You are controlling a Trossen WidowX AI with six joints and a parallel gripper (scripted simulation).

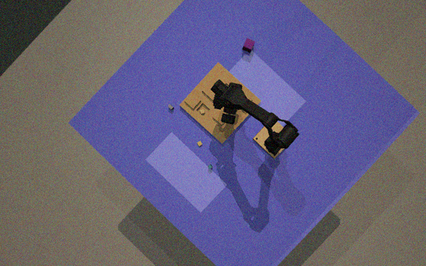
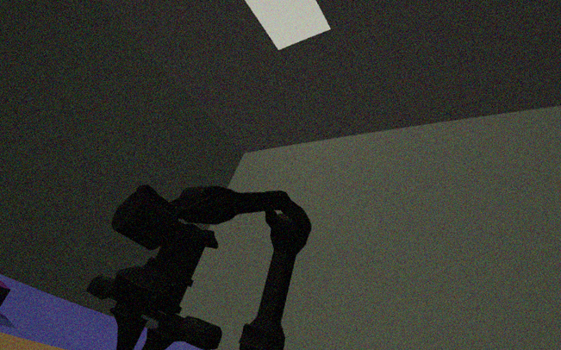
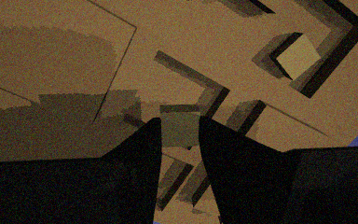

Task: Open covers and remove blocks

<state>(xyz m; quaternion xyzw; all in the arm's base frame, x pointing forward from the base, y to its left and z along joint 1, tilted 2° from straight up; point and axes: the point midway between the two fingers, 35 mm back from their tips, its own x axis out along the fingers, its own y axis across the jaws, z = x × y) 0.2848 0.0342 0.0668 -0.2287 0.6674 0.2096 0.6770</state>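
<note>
Now: the small green block 16 cm behind my gripper tip, 28 cm to the left of it and 3 cm below it. From my gripper tip the other things lie so: small grey block: 20 cm ahead, 23 cm to the left, 4 cm below; then magenta block: 17 cm ahead, 28 cm to the right, 2 cm below.
</note>
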